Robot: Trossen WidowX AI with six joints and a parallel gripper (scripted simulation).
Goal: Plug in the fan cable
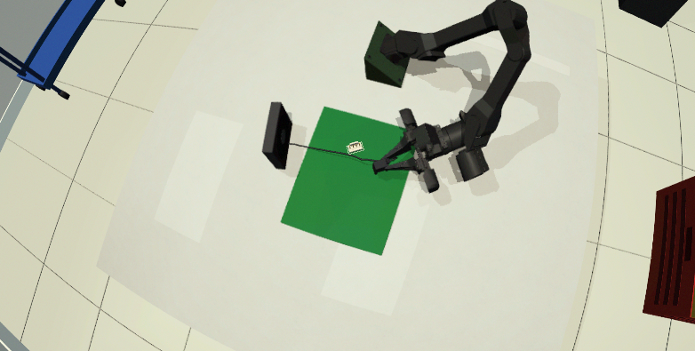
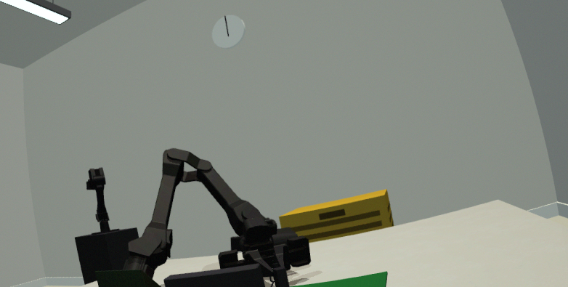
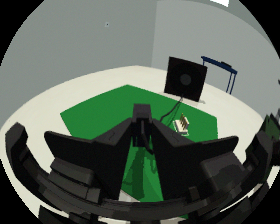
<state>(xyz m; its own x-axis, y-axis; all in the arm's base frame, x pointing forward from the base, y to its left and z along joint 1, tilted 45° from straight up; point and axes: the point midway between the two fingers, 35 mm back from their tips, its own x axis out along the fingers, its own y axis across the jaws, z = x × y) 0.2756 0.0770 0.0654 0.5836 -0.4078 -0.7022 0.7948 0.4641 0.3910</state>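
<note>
The green board is 60 mm to the right of my gripper tip, 60 mm below it and 40 mm ahead of it. Also, from my gripper tip: black plug 10 mm below; then black fan 230 mm to the right, 10 mm ahead, 10 mm above; then four-pin fan header 80 mm to the right, 50 mm below, 30 mm behind.
</note>
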